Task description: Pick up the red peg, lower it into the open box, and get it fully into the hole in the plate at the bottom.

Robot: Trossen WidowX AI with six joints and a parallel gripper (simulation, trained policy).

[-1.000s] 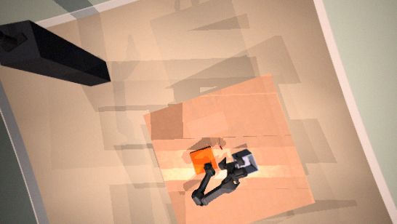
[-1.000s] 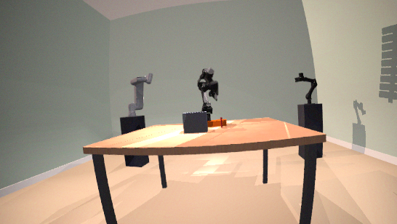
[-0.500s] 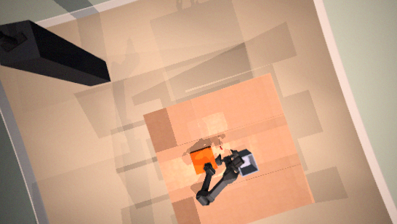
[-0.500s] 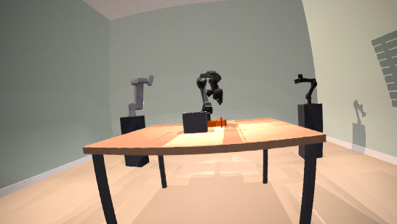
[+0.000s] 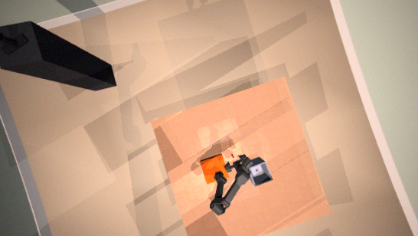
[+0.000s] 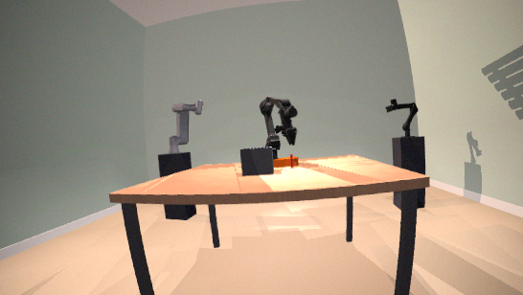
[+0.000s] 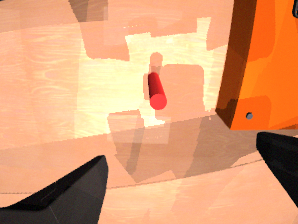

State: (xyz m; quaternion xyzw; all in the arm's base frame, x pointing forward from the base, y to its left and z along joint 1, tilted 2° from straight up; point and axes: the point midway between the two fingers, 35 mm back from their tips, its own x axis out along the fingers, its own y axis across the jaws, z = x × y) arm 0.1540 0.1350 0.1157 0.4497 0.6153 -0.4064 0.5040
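My gripper tip is now 10 mm short of the red peg, 10 mm to the left of it and 100 mm above it.
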